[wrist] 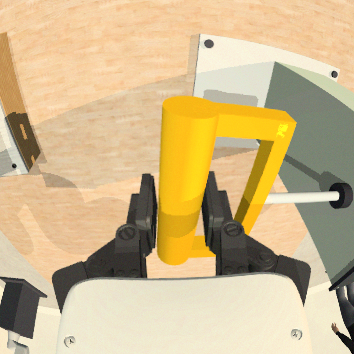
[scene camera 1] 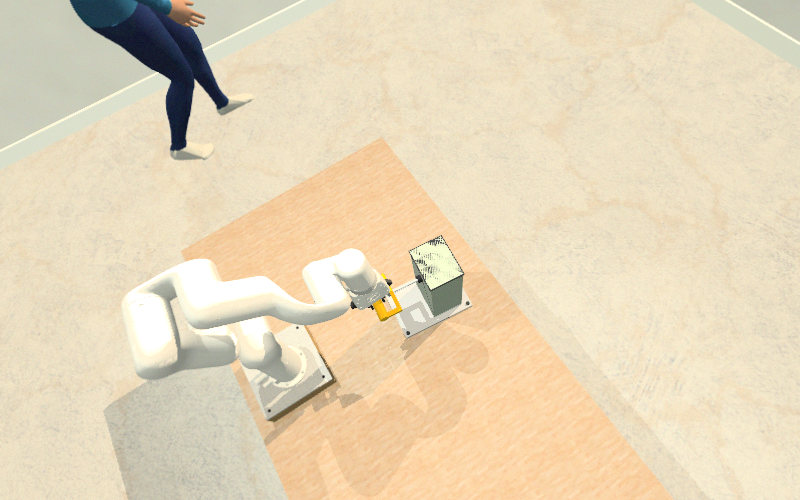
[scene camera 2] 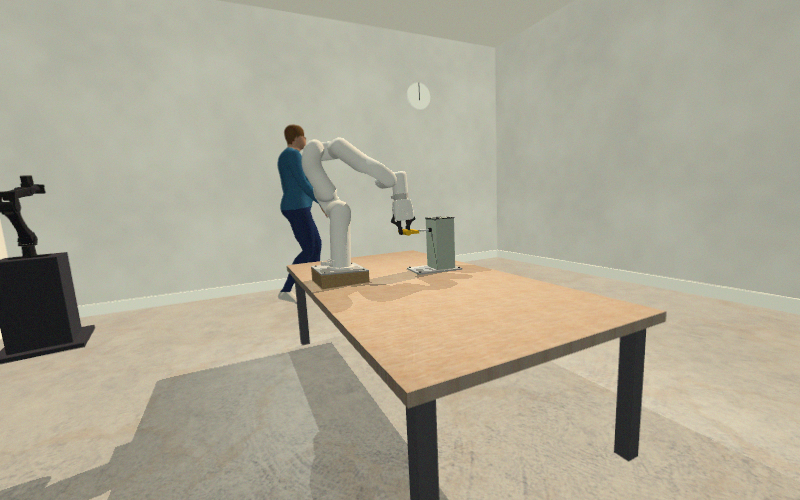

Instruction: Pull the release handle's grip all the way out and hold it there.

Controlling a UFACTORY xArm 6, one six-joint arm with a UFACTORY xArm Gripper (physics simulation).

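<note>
The release handle's yellow grip (scene camera 1: 397,301) (scene camera 2: 411,232) (wrist: 186,150) is a bar with a rectangular frame behind it. A white rod (wrist: 302,197) runs from the frame into a black collar (wrist: 342,195) on the side of the grey-green housing (scene camera 1: 446,294) (scene camera 2: 441,244) (wrist: 320,150). A stretch of the rod shows between frame and housing. My gripper (scene camera 2: 404,230) (wrist: 178,188) is shut on the grip's bar, one finger on each side, above the table and beside the housing. In scene camera 1 the fingers are mostly hidden by the wrist.
The housing stands on a white base plate (scene camera 1: 407,326) (scene camera 2: 417,271) bolted to the wooden table (scene camera 1: 530,424) (scene camera 2: 501,330). My arm's base (scene camera 1: 277,406) (scene camera 2: 340,277) stands on the same table. A person (scene camera 1: 179,88) (scene camera 2: 293,188) stands on the floor behind the table. A black pedestal (scene camera 2: 35,303) stands at the left.
</note>
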